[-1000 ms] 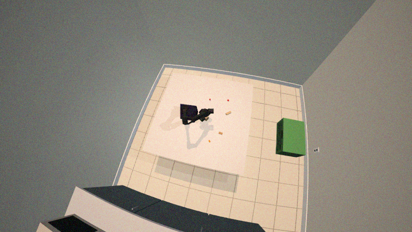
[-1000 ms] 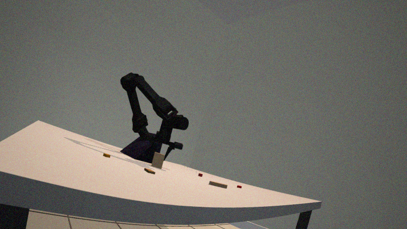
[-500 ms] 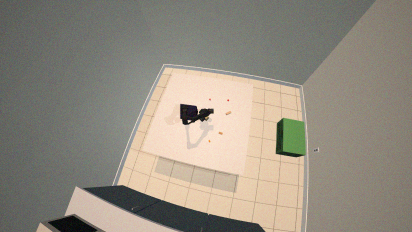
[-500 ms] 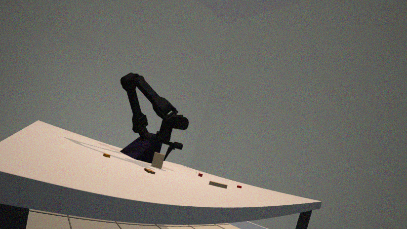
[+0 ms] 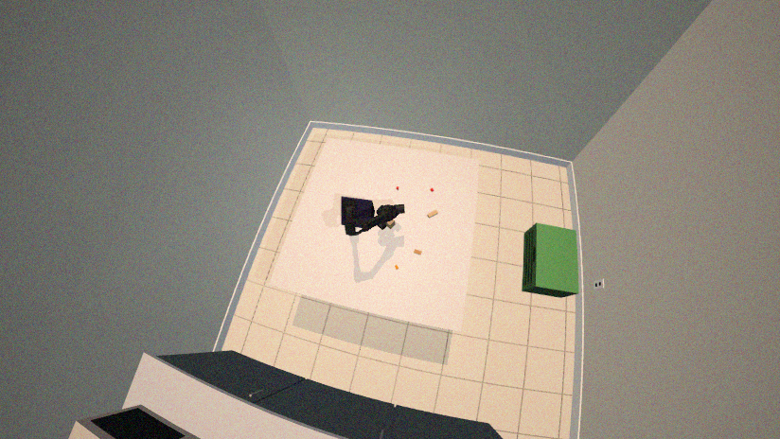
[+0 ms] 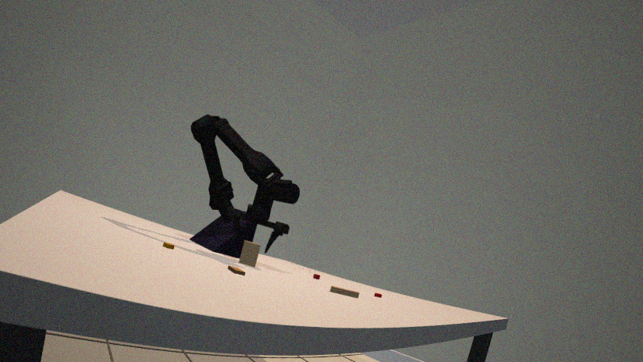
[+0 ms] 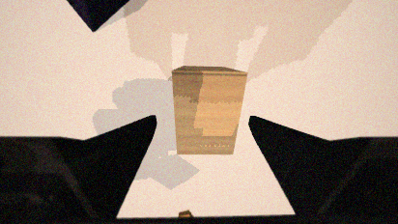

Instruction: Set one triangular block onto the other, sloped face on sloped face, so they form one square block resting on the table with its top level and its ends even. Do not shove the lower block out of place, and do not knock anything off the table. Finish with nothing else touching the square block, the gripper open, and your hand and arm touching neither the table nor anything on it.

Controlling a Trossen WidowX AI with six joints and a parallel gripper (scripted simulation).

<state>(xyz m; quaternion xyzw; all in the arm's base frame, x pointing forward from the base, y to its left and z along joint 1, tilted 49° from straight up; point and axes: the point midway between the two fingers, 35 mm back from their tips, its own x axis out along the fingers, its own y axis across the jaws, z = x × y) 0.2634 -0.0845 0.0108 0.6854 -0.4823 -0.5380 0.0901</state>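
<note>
My gripper tip is 1 cm short of the triangular block. Round my gripper tip: flat tan block: 29 cm ahead, 12 cm to the left, 4 cm below; small orange piece: 29 cm to the right, 9 cm ahead, 4 cm below.
</note>
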